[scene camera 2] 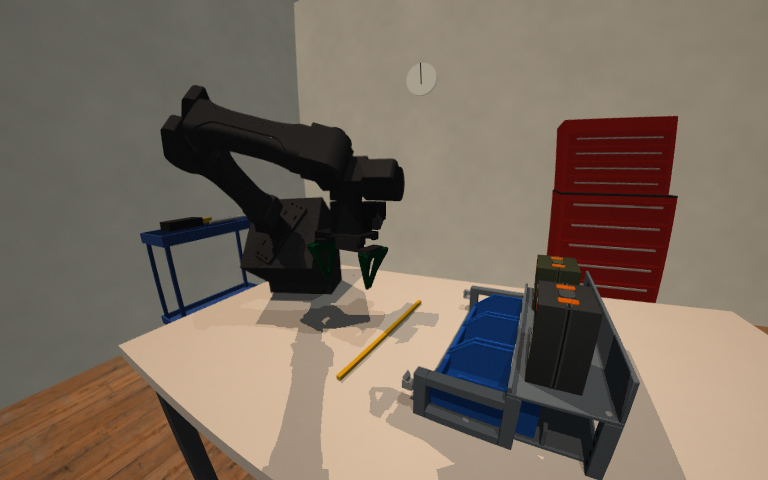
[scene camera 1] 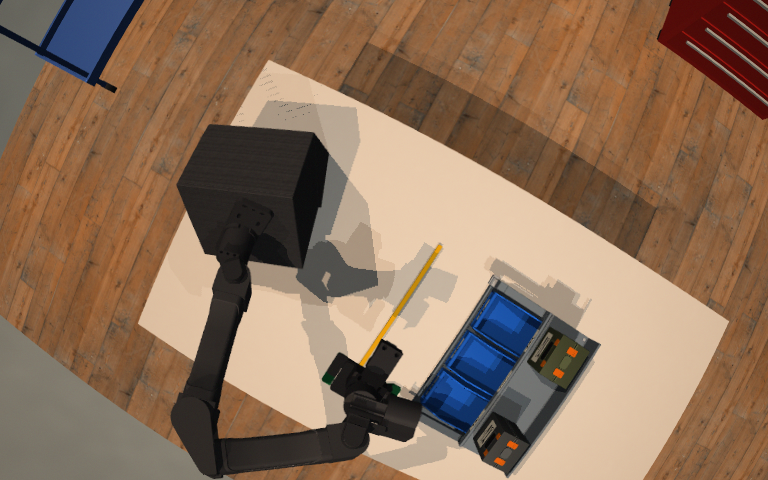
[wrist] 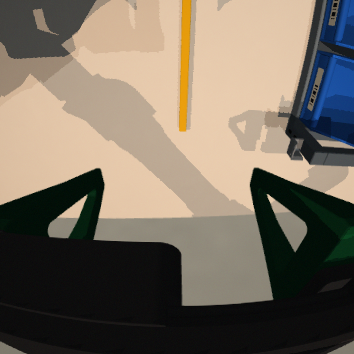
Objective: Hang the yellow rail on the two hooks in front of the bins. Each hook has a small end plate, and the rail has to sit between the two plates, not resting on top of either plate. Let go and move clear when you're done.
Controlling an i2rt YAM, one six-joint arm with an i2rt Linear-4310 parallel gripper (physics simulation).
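Frame: origin at the arm's base, x left, y back, z up, level; millimetres.
Seen in the pictures: gripper, fingertip midpoint: (scene camera 2: 347, 283) (wrist: 176, 175); arm's base, link origin: (scene camera 2: 281, 231) (scene camera 1: 242, 229).
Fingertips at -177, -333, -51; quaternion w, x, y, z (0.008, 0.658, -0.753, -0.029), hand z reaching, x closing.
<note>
Pixels of each thing's middle, then the offset from my fingertips to it, as dx, dy, dz. "*": a spot on its surface instead.
- yellow rail, body centre: (scene camera 1: 397, 311) (scene camera 2: 388, 331) +129, -25, -178
- far hook, surface spot: (scene camera 2: 467, 293) * +297, -195, -125
- grey rack, surface spot: (scene camera 2: 419, 390) * -82, -165, -128
- dark case, body centre: (scene camera 2: 559, 333) (scene camera 1: 500, 441) -35, -353, -20
- green case, body centre: (scene camera 1: 557, 357) (scene camera 2: 554, 283) +193, -389, -33
The yellow rail (scene camera 1: 416, 283) (scene camera 2: 378, 340) (wrist: 185, 65) lies flat on the table, alongside the bin rack and apart from it. My gripper (scene camera 1: 362, 383) (scene camera 2: 348, 282) (wrist: 176, 175) is open and empty, its green fingers wide apart. It is well above the table; in the wrist view the rail's near end lies beyond the fingertips. The near hook (scene camera 2: 407, 379) (wrist: 295, 149) sticks out from the rack's near front corner. The far hook (scene camera 2: 467, 293) is at the other front corner, small in view. No rail is on either hook.
Blue bins (scene camera 1: 506, 318) (scene camera 2: 481, 362) (wrist: 342, 95) sit in the grey rack (scene camera 2: 419, 390). A dark case (scene camera 1: 498, 447) (scene camera 2: 557, 339) and a green case (scene camera 1: 566, 362) (scene camera 2: 546, 264) stand tall behind them. A red drawer cabinet (scene camera 2: 617, 220) and a blue cart (scene camera 2: 152, 236) stand beyond the table.
</note>
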